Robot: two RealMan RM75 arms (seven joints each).
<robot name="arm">
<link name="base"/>
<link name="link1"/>
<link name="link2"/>
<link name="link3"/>
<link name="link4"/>
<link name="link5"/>
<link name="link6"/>
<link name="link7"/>
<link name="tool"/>
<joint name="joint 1" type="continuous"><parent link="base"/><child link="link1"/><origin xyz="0 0 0.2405"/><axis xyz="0 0 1"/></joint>
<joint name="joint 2" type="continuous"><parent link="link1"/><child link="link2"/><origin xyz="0 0 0" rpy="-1.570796 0 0"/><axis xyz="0 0 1"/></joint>
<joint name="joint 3" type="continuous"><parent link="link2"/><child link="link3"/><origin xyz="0 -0.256 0" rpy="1.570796 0 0"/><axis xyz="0 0 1"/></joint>
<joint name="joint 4" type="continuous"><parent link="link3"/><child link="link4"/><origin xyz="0 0 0" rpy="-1.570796 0 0"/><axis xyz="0 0 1"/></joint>
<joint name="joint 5" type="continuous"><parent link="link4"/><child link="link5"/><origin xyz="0 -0.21 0" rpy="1.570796 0 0"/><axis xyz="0 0 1"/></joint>
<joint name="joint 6" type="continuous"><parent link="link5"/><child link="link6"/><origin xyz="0 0 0" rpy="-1.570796 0 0"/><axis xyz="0 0 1"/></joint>
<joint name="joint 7" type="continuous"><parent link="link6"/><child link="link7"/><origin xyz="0 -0.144 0" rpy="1.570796 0 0"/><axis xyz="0 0 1"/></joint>
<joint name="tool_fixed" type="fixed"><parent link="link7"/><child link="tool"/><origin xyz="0 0 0"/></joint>
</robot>
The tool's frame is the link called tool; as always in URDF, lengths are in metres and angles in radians. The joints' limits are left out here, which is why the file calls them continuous.
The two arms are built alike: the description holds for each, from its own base.
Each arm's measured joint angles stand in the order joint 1, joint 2, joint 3, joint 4, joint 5, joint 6, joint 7.
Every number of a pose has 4 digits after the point. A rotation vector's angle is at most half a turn.
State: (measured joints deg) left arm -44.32 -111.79 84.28 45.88 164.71 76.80 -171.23; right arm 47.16 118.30 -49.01 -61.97 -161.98 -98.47 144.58
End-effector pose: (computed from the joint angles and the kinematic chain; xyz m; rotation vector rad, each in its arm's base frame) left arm -0.2809 0.3910 0.0199 -1.9575 -1.3132 0.8698; right arm 0.2108 0.3842 0.0506 -2.4136 1.3683 -0.4582
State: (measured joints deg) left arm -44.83 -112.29 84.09 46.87 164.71 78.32 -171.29; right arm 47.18 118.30 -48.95 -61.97 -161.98 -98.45 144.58
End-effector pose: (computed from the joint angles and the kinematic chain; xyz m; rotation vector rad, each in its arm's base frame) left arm -0.2729 0.3910 0.0173 -1.9728 -1.3129 0.8729; right arm 0.2107 0.3843 0.0507 -2.4132 1.3684 -0.4567
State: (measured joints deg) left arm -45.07 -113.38 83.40 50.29 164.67 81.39 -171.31; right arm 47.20 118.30 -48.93 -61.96 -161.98 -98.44 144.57
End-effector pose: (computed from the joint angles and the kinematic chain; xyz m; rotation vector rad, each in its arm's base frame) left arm -0.2561 0.3900 0.0135 -2.0066 -1.3104 0.8595; right arm 0.2107 0.3844 0.0507 -2.4133 1.3681 -0.4563
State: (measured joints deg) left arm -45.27 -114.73 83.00 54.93 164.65 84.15 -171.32; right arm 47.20 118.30 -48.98 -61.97 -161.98 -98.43 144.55
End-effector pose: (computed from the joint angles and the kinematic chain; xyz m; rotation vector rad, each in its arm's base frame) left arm -0.2341 0.3903 0.0095 -2.0516 -1.2825 0.8265; right arm 0.2106 0.3844 0.0507 -2.4138 1.3667 -0.4571
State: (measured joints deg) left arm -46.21 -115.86 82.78 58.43 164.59 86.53 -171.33; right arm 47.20 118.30 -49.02 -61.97 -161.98 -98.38 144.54
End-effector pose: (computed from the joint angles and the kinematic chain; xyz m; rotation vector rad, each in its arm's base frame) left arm -0.2122 0.3914 0.0062 -2.0936 -1.2481 0.8013; right arm 0.2105 0.3845 0.0506 -2.4137 1.3654 -0.4573
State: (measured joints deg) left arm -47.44 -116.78 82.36 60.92 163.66 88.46 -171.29; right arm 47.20 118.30 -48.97 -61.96 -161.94 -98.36 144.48
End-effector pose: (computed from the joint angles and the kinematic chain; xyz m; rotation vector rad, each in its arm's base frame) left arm -0.1915 0.3920 0.0023 -2.1408 -1.2271 0.7697; right arm 0.2105 0.3846 0.0506 -2.4146 1.3649 -0.4556
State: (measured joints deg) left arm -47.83 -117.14 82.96 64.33 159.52 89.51 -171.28; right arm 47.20 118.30 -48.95 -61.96 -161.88 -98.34 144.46
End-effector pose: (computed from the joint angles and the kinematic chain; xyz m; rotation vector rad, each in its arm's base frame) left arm -0.1682 0.3900 -0.0036 -2.2256 -1.2096 0.6957; right arm 0.2104 0.3847 0.0506 -2.4153 1.3646 -0.4539
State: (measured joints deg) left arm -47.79 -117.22 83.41 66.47 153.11 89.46 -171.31; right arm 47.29 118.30 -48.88 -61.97 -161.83 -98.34 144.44
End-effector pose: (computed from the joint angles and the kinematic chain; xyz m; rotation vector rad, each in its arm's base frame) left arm -0.1485 0.3855 -0.0120 -2.3286 -1.2273 0.5962; right arm 0.2098 0.3850 0.0507 -2.4165 1.3630 -0.4511
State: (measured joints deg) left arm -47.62 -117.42 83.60 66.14 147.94 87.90 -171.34; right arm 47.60 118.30 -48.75 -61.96 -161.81 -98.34 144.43
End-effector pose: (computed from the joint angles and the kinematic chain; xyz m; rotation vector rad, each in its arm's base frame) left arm -0.1389 0.3824 -0.0216 -2.3979 -1.2678 0.5111; right arm 0.2078 0.3862 0.0509 -2.4192 1.3580 -0.4470
